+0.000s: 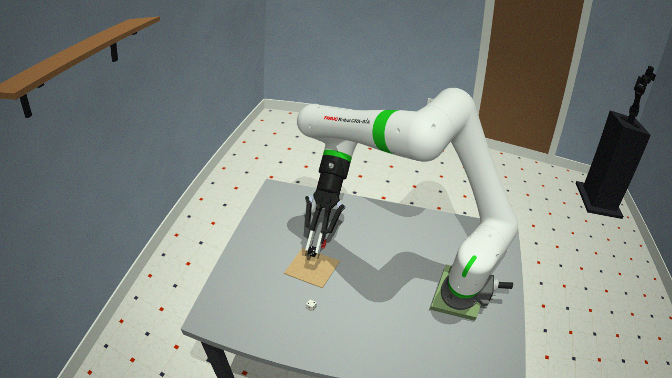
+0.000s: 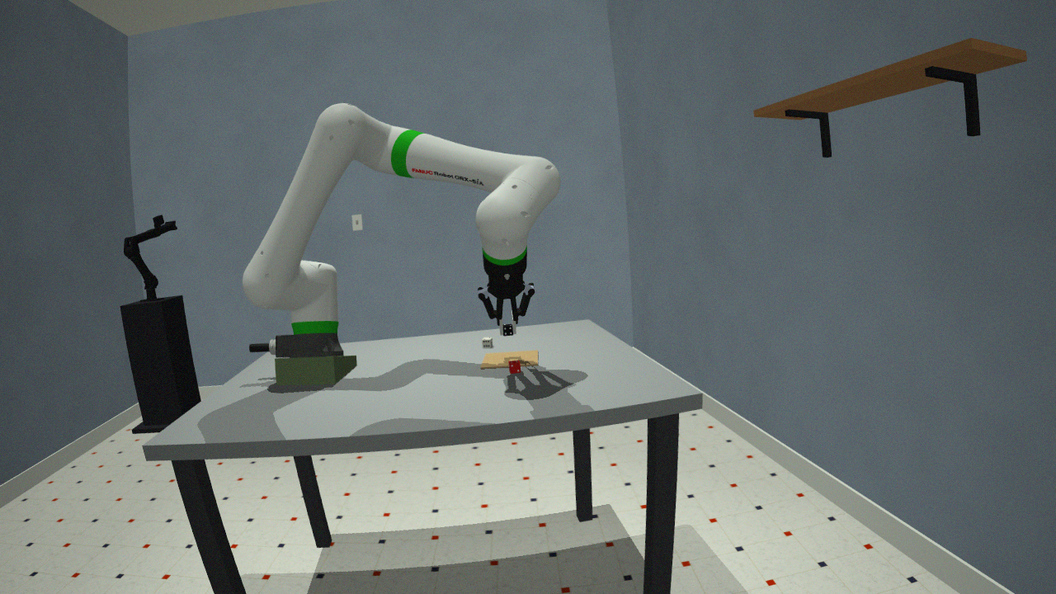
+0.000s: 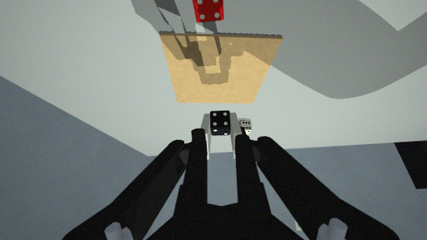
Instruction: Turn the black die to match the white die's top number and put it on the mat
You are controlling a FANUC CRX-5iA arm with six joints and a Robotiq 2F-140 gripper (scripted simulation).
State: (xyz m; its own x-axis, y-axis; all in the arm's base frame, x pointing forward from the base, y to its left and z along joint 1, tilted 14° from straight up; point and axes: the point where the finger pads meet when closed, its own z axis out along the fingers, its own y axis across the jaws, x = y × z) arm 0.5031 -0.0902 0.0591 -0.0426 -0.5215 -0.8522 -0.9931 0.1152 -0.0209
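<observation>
Now: hand 2 cm to the right of the tan mat and 10 cm above it. Round my hand: black die: 2 cm to the left, 2 cm below; white die: 3 cm behind, 20 cm to the left, 9 cm below; red die: 9 cm to the right, 9 cm below.
</observation>
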